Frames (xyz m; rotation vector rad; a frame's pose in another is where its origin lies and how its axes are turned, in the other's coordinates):
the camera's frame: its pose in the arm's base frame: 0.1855 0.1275 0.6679 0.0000 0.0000 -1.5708
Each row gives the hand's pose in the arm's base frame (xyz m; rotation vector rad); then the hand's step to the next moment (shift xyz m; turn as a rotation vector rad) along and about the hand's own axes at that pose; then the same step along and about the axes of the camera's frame.
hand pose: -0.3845 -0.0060 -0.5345 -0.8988 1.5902 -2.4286
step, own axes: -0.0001 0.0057 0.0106 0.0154 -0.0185 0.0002
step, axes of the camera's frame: 0.0110 0.0044 -0.0020 -0.0021 -0.0083 0.0225
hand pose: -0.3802 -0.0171 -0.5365 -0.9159 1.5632 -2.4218
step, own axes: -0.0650 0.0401 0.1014 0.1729 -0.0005 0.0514
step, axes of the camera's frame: 0.0722 0.0990 -0.0331 0.1105 -0.1121 0.0882
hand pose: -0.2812 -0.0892 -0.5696 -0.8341 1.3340 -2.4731
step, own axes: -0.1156 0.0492 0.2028 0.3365 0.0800 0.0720
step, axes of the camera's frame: 0.1199 0.2062 0.0030 0.2414 -0.2405 0.0933
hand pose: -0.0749 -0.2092 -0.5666 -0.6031 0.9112 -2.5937
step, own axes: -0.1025 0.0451 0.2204 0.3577 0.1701 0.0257
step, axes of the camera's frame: 0.1022 0.2028 0.0977 0.2938 -0.2668 0.0080
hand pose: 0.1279 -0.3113 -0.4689 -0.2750 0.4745 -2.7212
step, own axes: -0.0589 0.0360 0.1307 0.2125 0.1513 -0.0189
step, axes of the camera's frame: 0.0467 0.0979 0.1004 0.2087 -0.1510 -0.0449
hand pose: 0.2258 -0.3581 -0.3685 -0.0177 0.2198 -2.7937
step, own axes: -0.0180 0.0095 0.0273 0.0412 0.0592 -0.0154
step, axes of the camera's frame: 0.0069 0.0212 0.0258 0.0665 -0.0199 -0.0249
